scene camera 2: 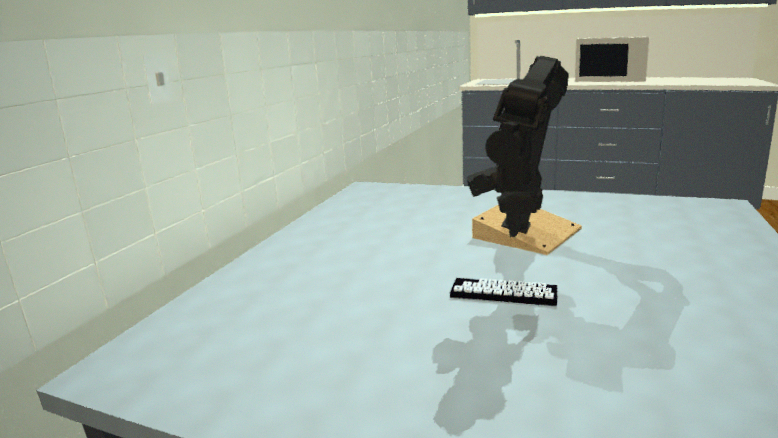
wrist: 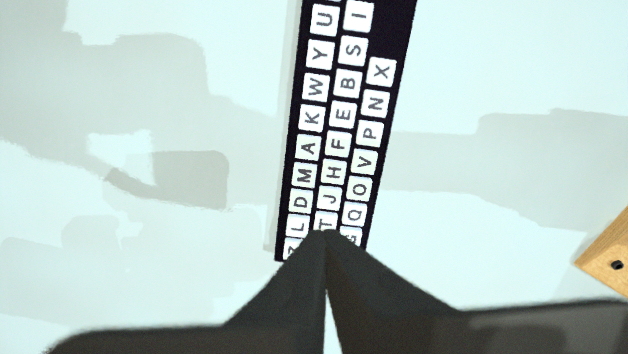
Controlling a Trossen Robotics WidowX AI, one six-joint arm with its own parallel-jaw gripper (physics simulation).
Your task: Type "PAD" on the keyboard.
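Frame: origin at the arm's base, x ahead, y left, z up, level; millimetres.
Seen in the pictures: gripper, between the fingertips: (scene camera 2: 512, 236) (wrist: 322, 241).
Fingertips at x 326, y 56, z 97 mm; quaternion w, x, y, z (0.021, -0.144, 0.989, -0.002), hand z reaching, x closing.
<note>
Offsets run from my fingertips to a thing's top centre. Level surfaces: height alone.
The black keyboard with white letter keys {10 mm back, 17 mm right, 112 mm down} (scene camera 2: 503, 291) (wrist: 392, 30) lies flat on the table, in front of the arm's base. In the wrist view, the P key {29 mm back, 24 mm right, 112 mm down} (wrist: 370, 133) is in the right column, the A key {8 mm ahead, 5 mm right, 112 mm down} (wrist: 307, 147) is in the left column, and the D key {3 mm ahead, 34 mm left, 112 mm down} (wrist: 300, 202) is lower in that column. My gripper (scene camera 2: 513, 233) (wrist: 322, 241) is shut and empty, pointing down and held above the table. In the wrist view its fingertips overlap the keyboard's lower end, beside the T key, and partly cover the Z and G keys.
The arm stands on a wooden wedge base (scene camera 2: 549, 231) (wrist: 607, 255) behind the keyboard. The pale blue table {130 mm down} (scene camera 2: 272, 326) carries the arm's shadows. A tiled wall (scene camera 2: 108, 136) runs along the left. Grey cabinets and a microwave (scene camera 2: 639, 59) stand in the background.
</note>
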